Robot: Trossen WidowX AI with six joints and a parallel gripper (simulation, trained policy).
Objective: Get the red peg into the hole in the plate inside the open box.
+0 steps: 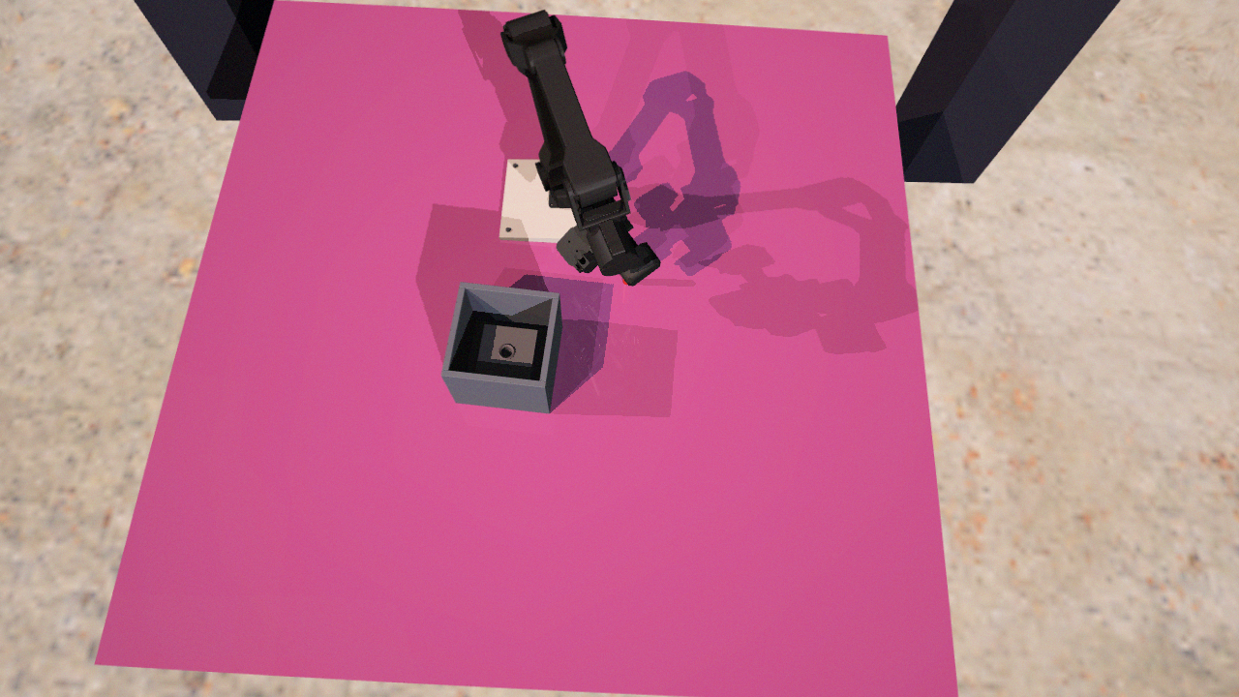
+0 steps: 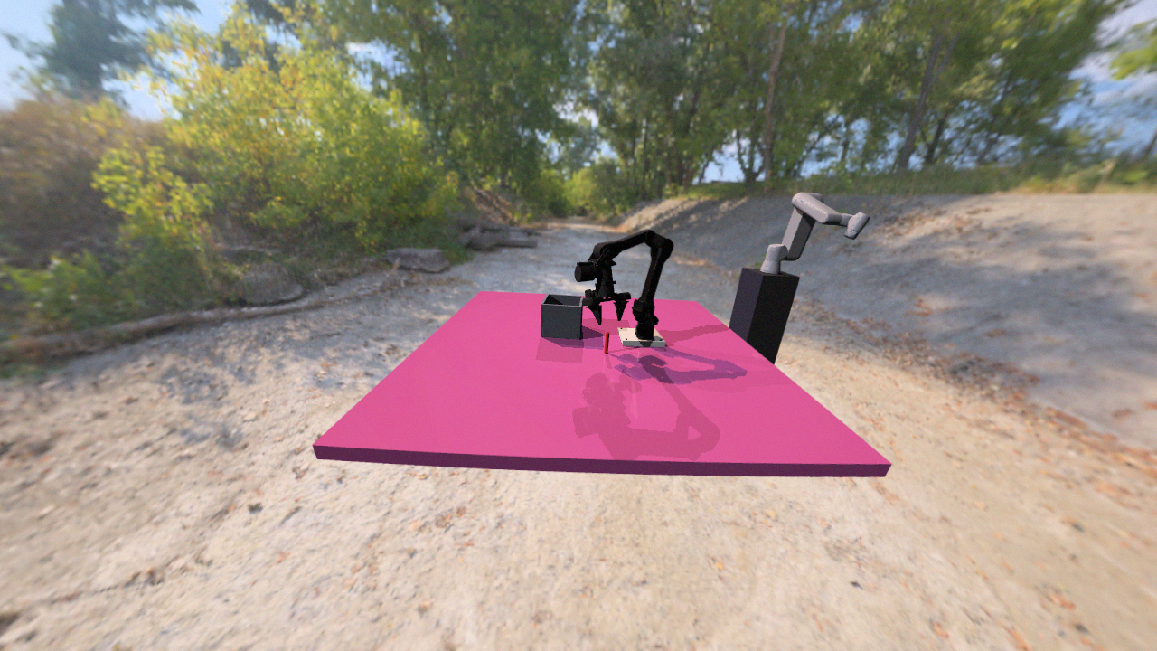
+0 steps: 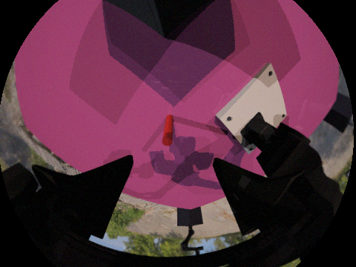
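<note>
Now: gripper tip 10 mm short of the red peg, 10 mm to the right of it and 80 mm above it. From my gripper tip the other things lie so: grey plate 170 mm ahead, 190 mm to the right, 70 mm below.
</note>
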